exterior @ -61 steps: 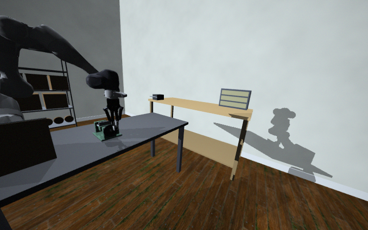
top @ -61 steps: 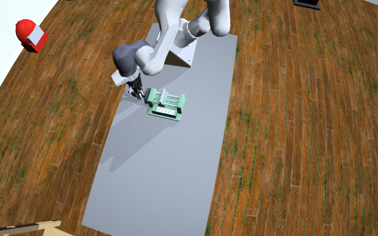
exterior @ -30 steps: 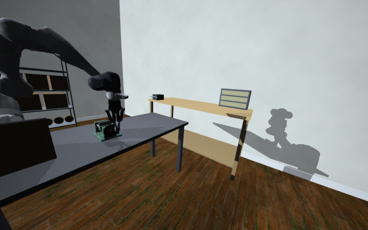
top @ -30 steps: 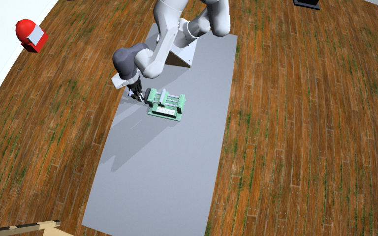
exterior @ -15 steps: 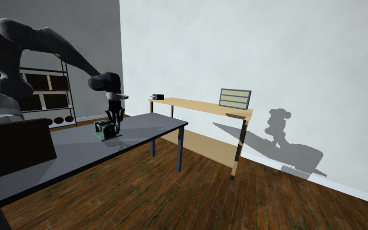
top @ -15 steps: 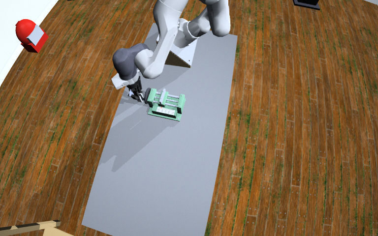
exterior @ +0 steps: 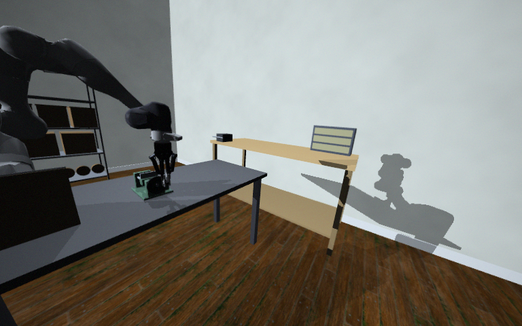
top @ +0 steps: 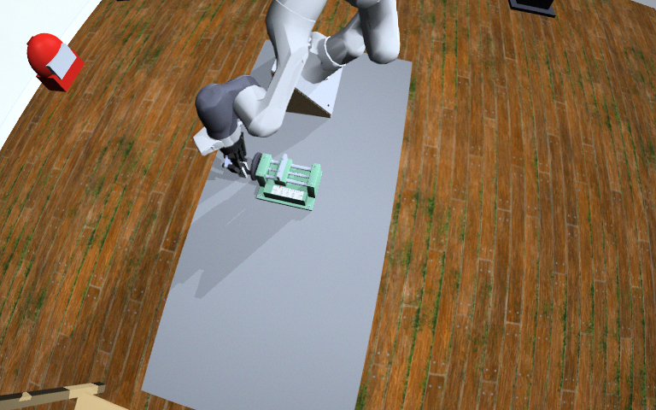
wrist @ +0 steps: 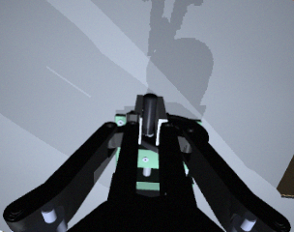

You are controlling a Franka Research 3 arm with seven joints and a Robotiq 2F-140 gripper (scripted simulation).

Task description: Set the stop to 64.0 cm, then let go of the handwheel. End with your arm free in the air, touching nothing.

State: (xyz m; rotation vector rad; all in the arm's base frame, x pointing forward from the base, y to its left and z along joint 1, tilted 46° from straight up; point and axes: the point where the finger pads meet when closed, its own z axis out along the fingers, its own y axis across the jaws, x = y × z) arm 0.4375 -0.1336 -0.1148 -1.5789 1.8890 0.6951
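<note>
The dark handwheel lies 2 cm to the left of my hand, 2 cm below it and 1 cm behind it. Round my hand: stop carriage (13 cm to the left, 2 cm below).
</note>
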